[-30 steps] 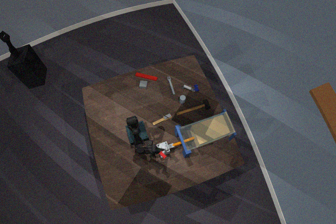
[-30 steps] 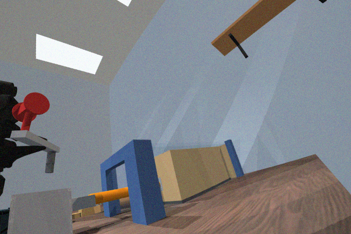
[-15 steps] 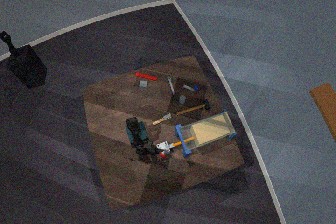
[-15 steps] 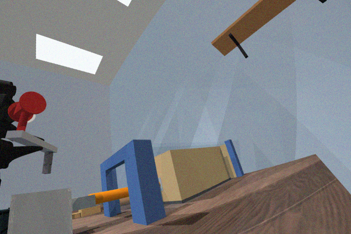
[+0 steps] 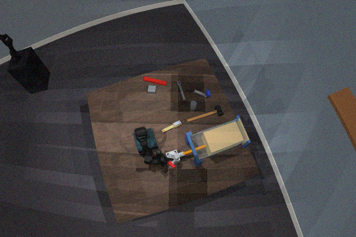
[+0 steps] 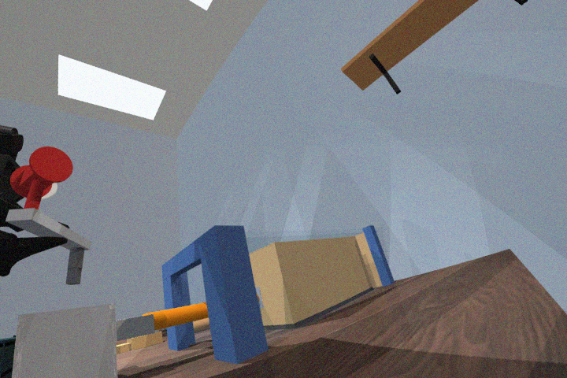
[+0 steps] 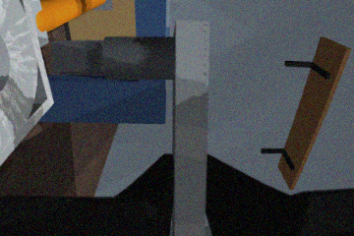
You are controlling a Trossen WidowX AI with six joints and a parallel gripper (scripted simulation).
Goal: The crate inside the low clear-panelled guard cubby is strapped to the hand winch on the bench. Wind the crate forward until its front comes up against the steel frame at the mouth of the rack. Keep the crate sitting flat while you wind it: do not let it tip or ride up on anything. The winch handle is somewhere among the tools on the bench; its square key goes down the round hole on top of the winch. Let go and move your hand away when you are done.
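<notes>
My gripper tip is now 50 mm to the left of the red knob, 40 mm below it and 20 mm past it. The rest, counted from my gripper tip: red-knobbed winch handle (10 mm to the right, 10 mm behind, 10 mm above); then blue steel frame (160 mm ahead, 70 mm to the left, 70 mm below); then grey winch (140 mm below, 40 mm to the left, 10 mm behind).
</notes>
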